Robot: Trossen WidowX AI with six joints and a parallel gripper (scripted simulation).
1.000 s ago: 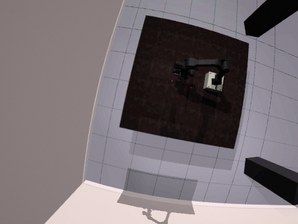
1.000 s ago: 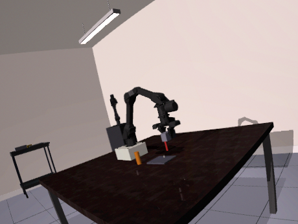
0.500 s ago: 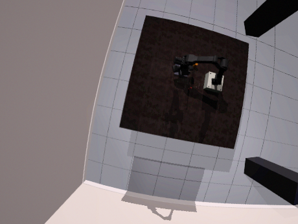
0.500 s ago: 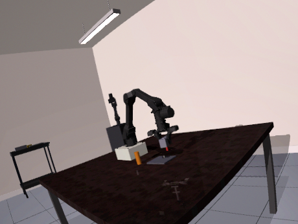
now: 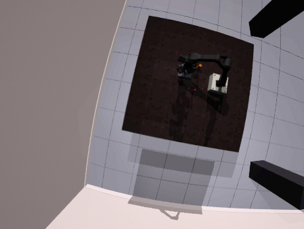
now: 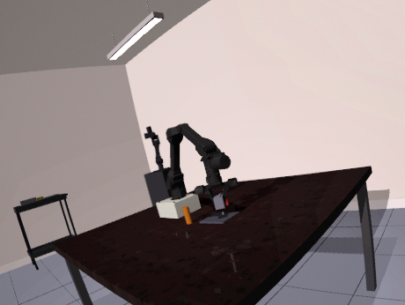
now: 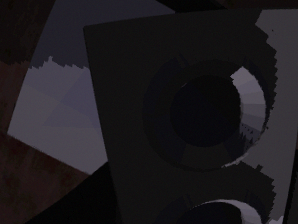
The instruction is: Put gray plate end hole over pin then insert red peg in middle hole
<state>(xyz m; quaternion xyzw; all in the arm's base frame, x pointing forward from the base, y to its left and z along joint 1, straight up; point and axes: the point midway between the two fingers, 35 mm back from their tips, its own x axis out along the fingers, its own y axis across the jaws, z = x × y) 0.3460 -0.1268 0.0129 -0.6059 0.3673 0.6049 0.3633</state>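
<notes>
Now: gripper tip 5 cm above the gray base, 2 cm past it and 1 cm to the right of it. The rest, counted from my gripper tip: red peg (20 cm to the left, 10 cm behind, 2 cm below); then gray plate (3 cm above); then orange cylinder (16 cm behind, 5 cm to the right, 2 cm below).
</notes>
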